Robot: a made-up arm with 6 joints. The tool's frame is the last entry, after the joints.
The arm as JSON. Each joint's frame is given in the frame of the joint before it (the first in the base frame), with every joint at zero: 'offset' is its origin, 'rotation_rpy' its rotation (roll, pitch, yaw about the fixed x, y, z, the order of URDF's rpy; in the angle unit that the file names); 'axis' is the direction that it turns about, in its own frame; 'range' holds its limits. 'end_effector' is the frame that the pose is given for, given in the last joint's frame.
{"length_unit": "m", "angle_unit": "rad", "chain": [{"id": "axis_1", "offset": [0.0, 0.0, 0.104], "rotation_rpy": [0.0, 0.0, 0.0], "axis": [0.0, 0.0, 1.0], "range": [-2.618, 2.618]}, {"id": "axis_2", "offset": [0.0, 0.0, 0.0], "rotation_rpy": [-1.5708, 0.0, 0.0], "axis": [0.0, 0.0, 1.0], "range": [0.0, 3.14]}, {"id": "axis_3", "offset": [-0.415, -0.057, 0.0], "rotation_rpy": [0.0, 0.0, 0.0], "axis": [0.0, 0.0, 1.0], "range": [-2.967, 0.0]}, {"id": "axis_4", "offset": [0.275, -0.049, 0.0], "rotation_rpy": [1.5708, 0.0, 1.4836], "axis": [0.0, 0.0, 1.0], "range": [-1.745, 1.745]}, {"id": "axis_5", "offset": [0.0, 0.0, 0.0], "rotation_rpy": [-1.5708, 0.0, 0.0], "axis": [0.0, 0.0, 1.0], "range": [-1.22, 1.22]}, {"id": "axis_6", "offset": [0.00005, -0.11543, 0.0], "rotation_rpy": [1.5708, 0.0, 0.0], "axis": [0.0, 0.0, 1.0], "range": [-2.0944, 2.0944]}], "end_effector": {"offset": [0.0, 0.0, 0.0], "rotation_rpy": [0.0, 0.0, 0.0]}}
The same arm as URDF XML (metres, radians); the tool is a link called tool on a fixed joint. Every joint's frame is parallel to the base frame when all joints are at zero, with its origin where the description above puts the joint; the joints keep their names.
<robot name="arm">
<joint name="tool_joint" type="fixed"><parent link="link6"/><child link="tool"/><origin xyz="0 0 0" rpy="0 1.4836 0"/></joint>
<joint name="axis_6" type="revolute"><parent link="link5"/><child link="link6"/><origin xyz="0.115 0 0.01"/><axis xyz="0.9962 0 0.0871"/><limit lower="-2.0944" upper="2.0944"/></joint>
<joint name="axis_5" type="revolute"><parent link="link4"/><child link="link5"/><origin xyz="0 0 0"/><axis xyz="0 1 0"/><limit lower="-1.22" upper="1.22"/></joint>
<joint name="axis_4" type="revolute"><parent link="link3"/><child link="link4"/><origin xyz="0.275 0 0.049"/><axis xyz="0.9962 0 0.0871"/><limit lower="-1.745" upper="1.745"/></joint>
<joint name="axis_3" type="revolute"><parent link="link2"/><child link="link3"/><origin xyz="-0.415 0 0.057"/><axis xyz="0 1 0"/><limit lower="-2.967" upper="0"/></joint>
<joint name="axis_2" type="revolute"><parent link="link1"/><child link="link2"/><origin xyz="0 0 0"/><axis xyz="0 1 0"/><limit lower="0" upper="3.14"/></joint>
<joint name="axis_1" type="revolute"><parent link="base_link"/><child link="link1"/><origin xyz="0 0 0.104"/><axis xyz="0 0 1"/><limit lower="-2.618" upper="2.618"/></joint>
<link name="base_link"/>
<link name="link1"/>
<link name="link2"/>
<link name="link3"/>
<link name="link4"/>
<link name="link5"/>
<link name="link6"/>
<link name="tool"/>
</robot>

